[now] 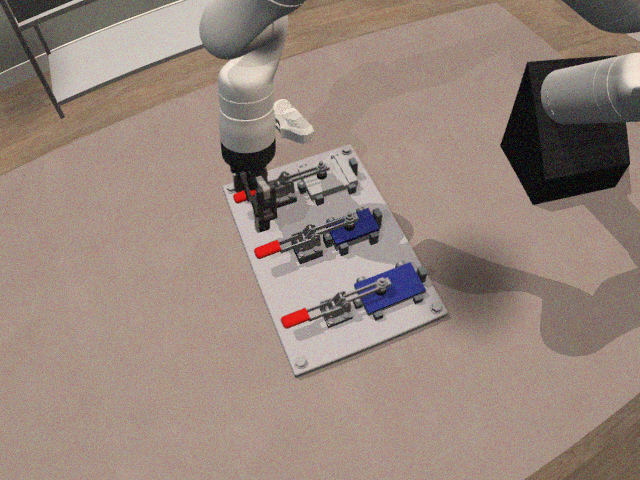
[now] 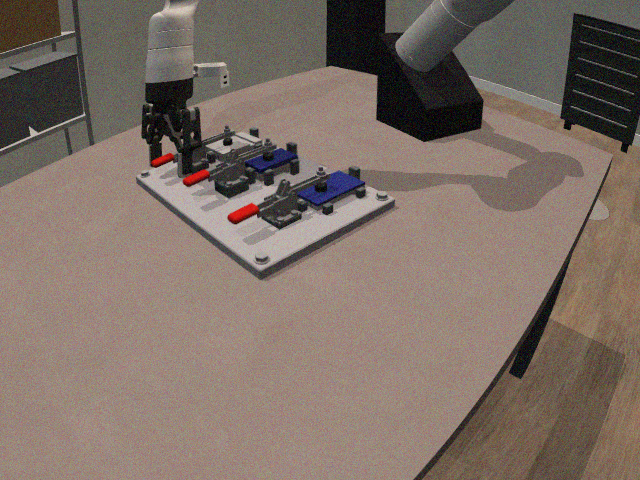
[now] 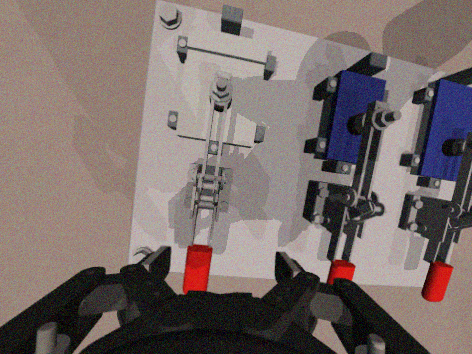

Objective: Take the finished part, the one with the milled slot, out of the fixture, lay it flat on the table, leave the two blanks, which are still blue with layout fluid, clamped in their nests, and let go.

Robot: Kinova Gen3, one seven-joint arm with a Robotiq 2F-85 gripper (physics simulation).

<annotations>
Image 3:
my gripper: 223,260
blue blank: 354,91
finished part: 208,50
fixture plate: 270,180
</annotations>
